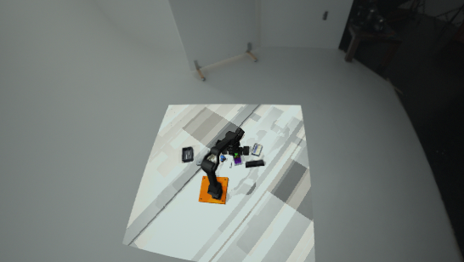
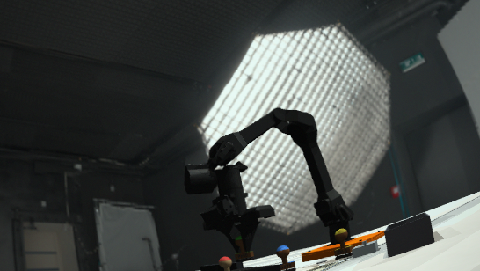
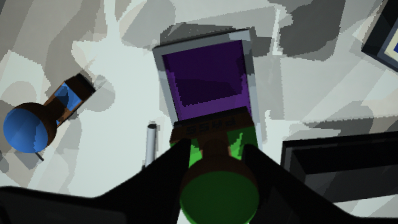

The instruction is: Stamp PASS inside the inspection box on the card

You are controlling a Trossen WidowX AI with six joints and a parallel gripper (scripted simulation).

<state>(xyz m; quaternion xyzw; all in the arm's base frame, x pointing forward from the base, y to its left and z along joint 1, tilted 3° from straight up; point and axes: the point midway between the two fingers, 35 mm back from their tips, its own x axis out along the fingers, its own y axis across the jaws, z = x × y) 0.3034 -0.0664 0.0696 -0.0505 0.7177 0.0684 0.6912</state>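
My gripper tip is now 22 cm to the right of the card and 7 cm above it. Also, from my gripper tip: green-knobbed stamp: right at my gripper tip; grey bolt: 6 cm behind, 4 cm to the left, 6 cm below; purple ink pad: 6 cm below.
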